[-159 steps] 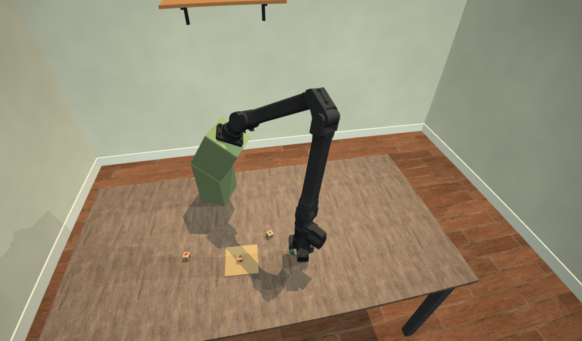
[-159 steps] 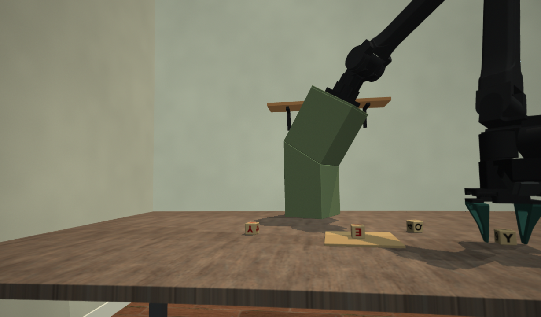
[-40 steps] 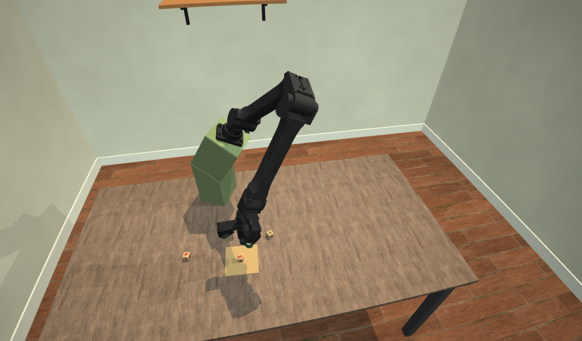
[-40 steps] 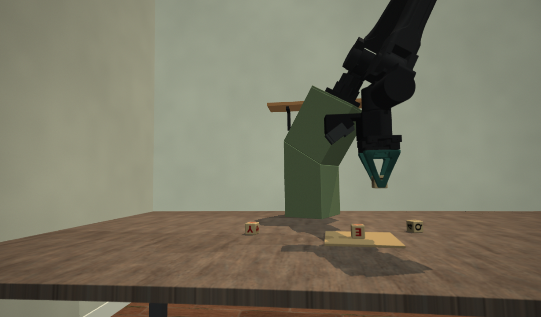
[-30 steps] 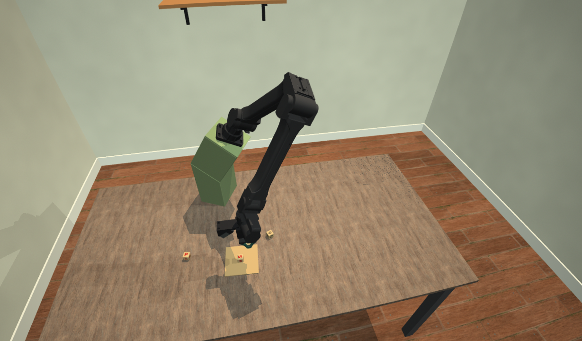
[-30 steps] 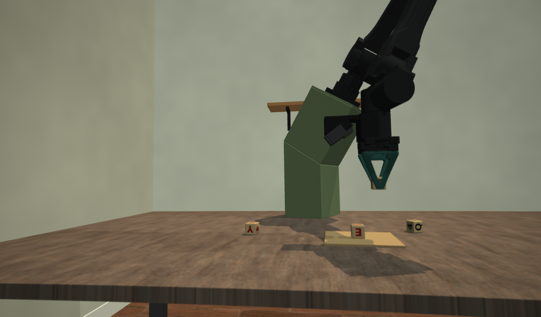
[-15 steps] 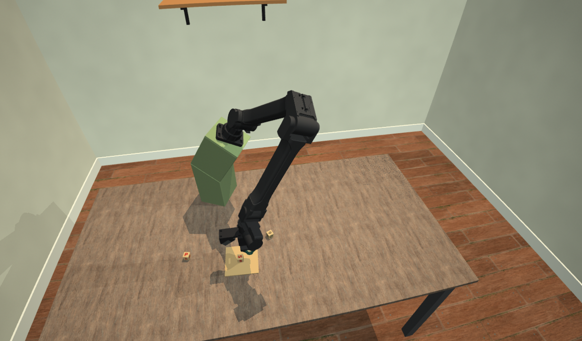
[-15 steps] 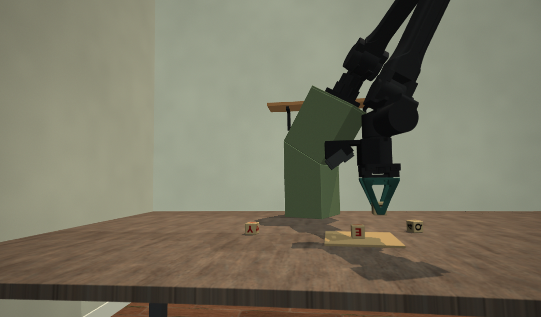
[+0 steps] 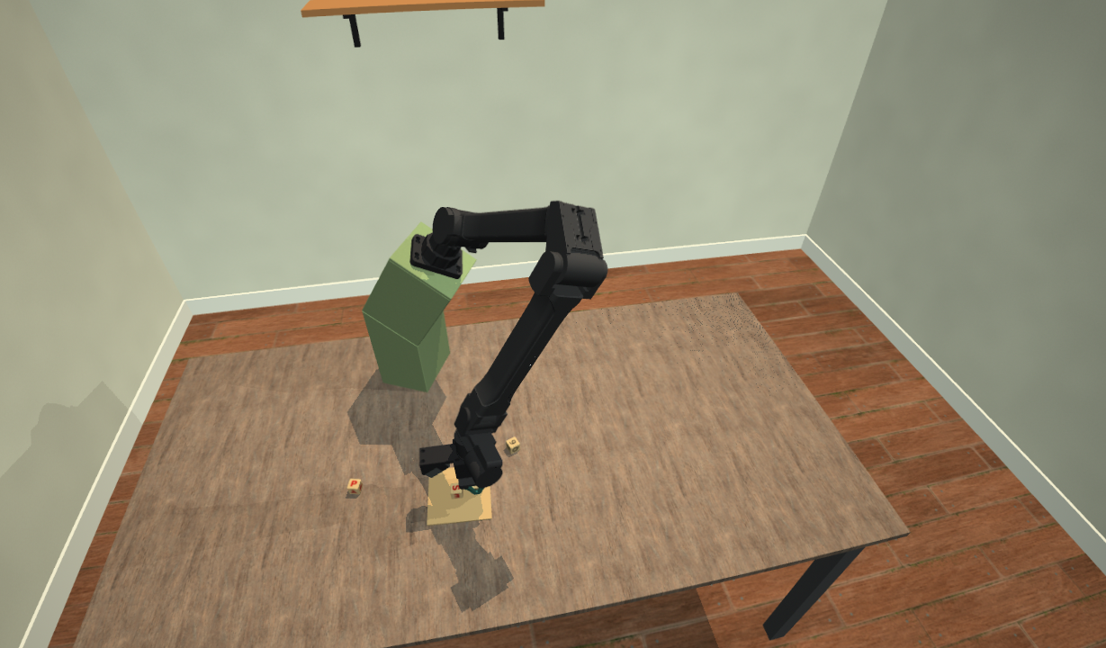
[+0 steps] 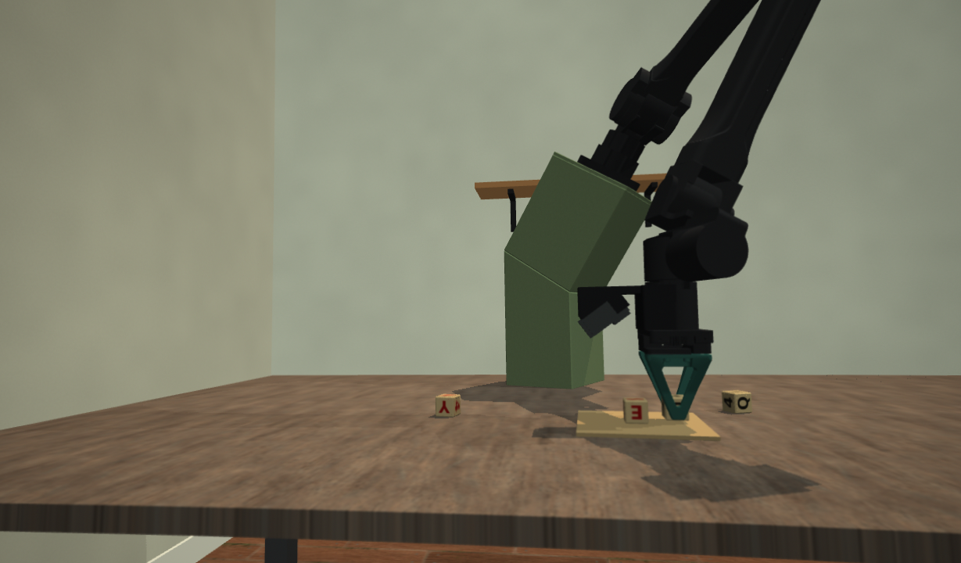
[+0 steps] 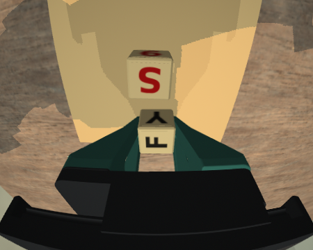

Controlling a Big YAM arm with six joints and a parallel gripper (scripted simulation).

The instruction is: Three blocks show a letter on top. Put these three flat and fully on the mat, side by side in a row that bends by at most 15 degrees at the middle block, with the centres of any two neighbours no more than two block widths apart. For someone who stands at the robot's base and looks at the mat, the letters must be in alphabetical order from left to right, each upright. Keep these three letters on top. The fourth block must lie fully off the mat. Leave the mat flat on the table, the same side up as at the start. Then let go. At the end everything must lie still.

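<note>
The tan mat is 40 mm to the right of my hand, 20 mm below it and 10 mm ahead of it.
</note>
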